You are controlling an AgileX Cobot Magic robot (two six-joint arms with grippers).
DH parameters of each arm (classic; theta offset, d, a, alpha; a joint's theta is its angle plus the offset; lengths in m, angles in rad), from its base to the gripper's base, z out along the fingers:
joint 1: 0 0.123 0 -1.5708
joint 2: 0.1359 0 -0.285 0
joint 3: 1.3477 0 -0.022 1.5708
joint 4: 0 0.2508 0 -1.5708
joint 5: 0 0 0.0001 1.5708
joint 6: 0 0.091 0 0
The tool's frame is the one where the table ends.
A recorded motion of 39 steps. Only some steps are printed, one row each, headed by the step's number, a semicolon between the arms.
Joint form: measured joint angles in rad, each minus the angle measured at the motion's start. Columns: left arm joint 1, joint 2, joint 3, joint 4, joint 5, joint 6; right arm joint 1, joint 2, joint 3, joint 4, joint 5, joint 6.
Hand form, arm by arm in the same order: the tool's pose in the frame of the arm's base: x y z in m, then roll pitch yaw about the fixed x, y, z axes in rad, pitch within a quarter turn. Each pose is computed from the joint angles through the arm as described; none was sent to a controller.
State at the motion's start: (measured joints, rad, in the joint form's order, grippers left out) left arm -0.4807 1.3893 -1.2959 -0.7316 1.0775 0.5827; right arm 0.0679 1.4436 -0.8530 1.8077 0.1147 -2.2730
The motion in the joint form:
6: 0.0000 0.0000 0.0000 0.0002 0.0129 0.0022; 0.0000 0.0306 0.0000 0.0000 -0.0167 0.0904
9: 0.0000 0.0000 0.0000 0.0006 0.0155 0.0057; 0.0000 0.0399 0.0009 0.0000 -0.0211 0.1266
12: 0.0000 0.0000 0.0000 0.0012 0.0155 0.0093; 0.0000 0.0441 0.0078 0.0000 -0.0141 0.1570
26: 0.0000 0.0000 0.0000 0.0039 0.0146 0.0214; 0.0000 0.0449 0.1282 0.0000 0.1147 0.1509
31: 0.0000 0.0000 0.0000 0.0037 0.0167 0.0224; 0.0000 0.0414 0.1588 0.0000 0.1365 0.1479
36: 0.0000 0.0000 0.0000 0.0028 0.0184 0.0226; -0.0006 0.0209 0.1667 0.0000 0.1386 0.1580
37: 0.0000 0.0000 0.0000 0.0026 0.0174 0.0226; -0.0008 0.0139 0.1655 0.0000 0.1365 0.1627
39: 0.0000 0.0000 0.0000 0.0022 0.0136 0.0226; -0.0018 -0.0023 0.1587 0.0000 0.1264 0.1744
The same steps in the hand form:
6: 0.2229 -0.1771 0.3678 -2.6324 0.7088 2.4572; 0.3160 0.0303 0.2548 -2.6270 0.9774 -2.3660
9: 0.2227 -0.1770 0.3677 -2.6350 0.7085 2.4515; 0.3171 0.0299 0.2515 -2.6843 0.9841 -2.4352
12: 0.2227 -0.1770 0.3677 -2.6385 0.7101 2.4468; 0.3165 0.0305 0.2482 -2.7414 0.9911 -2.4922
26: 0.2229 -0.1769 0.3675 -2.6514 0.7160 2.4309; 0.2947 0.0403 0.2161 -2.9267 0.9503 -2.5397
31: 0.2227 -0.1768 0.3675 -2.6514 0.7150 2.4288; 0.2882 0.0417 0.2092 -2.9614 0.9376 -2.5498
36: 0.2225 -0.1769 0.3675 -2.6500 0.7140 2.4285; 0.2849 0.0415 0.2130 -2.9660 0.9514 -2.5583
37: 0.2226 -0.1769 0.3675 -2.6500 0.7148 2.4292; 0.2845 0.0412 0.2153 -2.9641 0.9583 -2.5612
39: 0.2229 -0.1770 0.3677 -2.6504 0.7177 2.4315; 0.2844 0.0401 0.2215 -2.9536 0.9754 -2.5678

